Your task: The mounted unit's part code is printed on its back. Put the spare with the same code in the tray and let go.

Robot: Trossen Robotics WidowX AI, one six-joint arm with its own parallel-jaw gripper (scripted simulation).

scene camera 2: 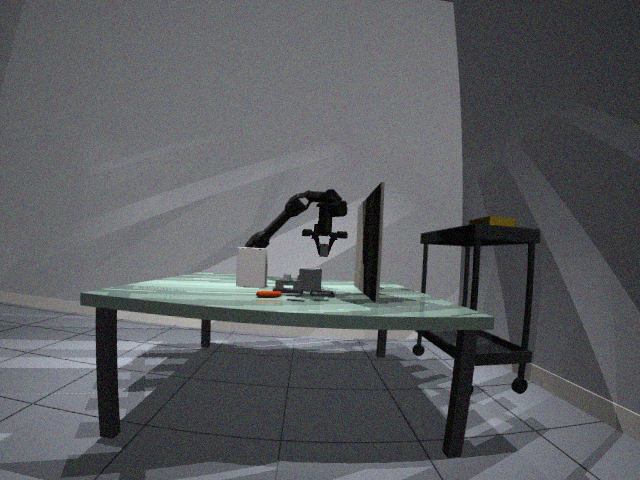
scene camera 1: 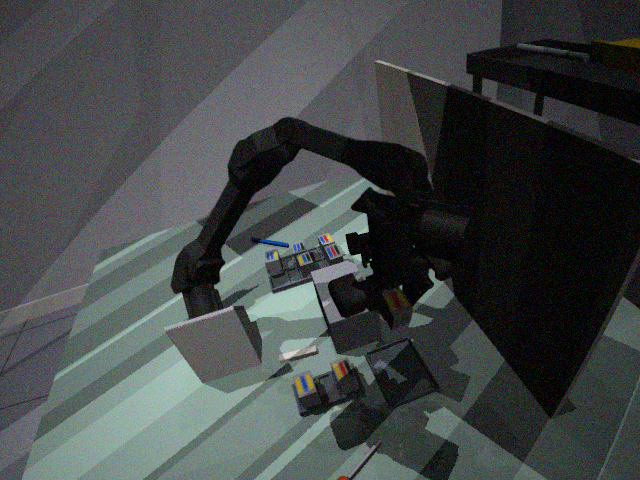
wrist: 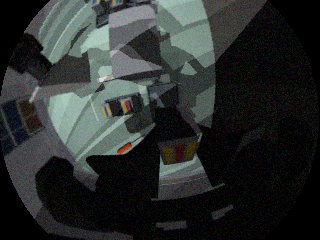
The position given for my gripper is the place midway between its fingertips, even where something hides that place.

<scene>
My gripper (scene camera 1: pixel 395 314) carries a spare (wrist: pixel 178 136). Also in view: a rack (scene camera 1: pixel 326 385), a dark flat tray (scene camera 1: pixel 401 373) and a tall dark panel (scene camera 1: pixel 546 271).
My gripper is seen too in the wrist view (wrist: pixel 171 126). The dark flat tray shows as well in the wrist view (wrist: pixel 160 95). The tall dark panel shows as well in scene camera 2 (scene camera 2: pixel 370 213) and in the wrist view (wrist: pixel 256 83).
</scene>
